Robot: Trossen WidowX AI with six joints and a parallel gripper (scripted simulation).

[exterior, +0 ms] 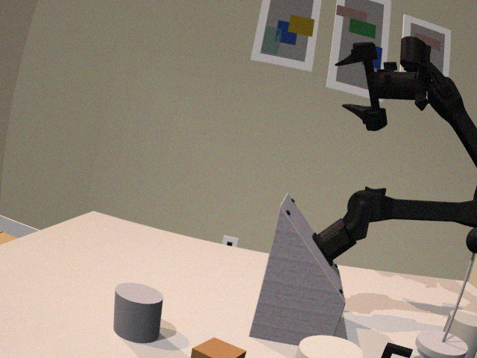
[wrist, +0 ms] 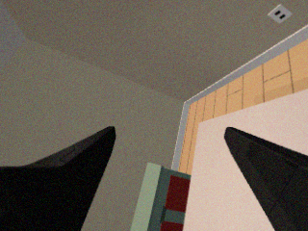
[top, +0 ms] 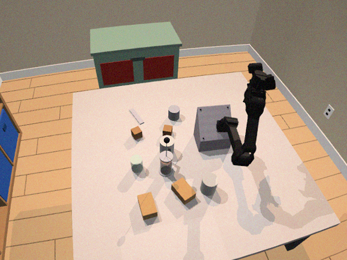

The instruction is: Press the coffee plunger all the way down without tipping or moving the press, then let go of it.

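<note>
The coffee press is 470 mm ahead of my gripper tip, 340 mm below it and 190 mm to the left of it. Also, from my gripper tip: grey cylinder (430 mm below, 390 mm ahead, 200 mm to the right); then pale green cylinder (620 mm ahead, 430 mm below, 170 mm to the left).
</note>
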